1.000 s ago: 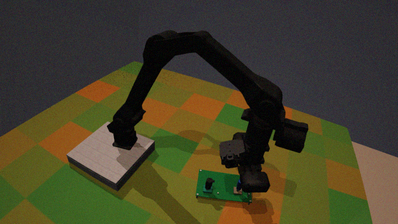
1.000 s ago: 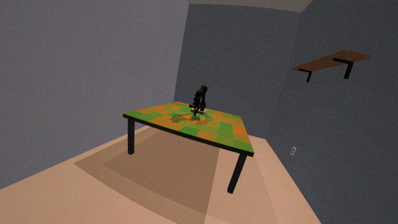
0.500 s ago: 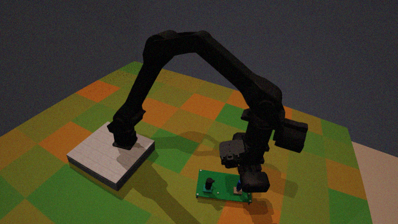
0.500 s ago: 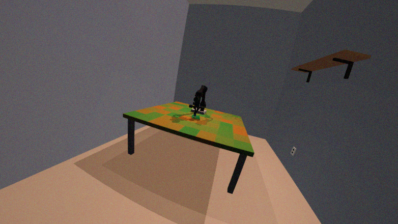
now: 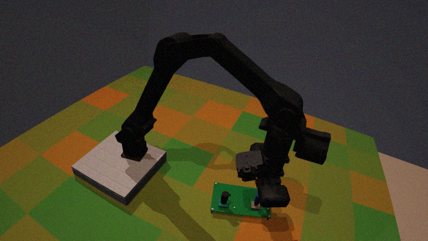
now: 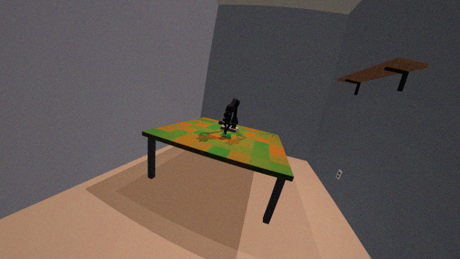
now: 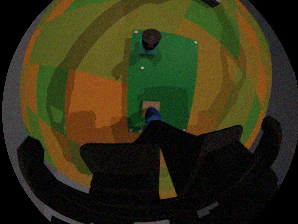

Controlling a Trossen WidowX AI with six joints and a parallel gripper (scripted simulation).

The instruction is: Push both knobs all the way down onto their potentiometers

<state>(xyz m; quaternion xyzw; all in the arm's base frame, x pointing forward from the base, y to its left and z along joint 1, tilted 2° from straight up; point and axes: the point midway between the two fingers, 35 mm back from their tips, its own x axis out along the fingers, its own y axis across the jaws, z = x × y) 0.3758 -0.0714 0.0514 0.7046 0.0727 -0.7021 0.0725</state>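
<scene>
The blue knob is 10 mm below my gripper tip. Also, from my gripper tip: black knob: 90 mm behind, 20 mm to the right, 20 mm below.
</scene>
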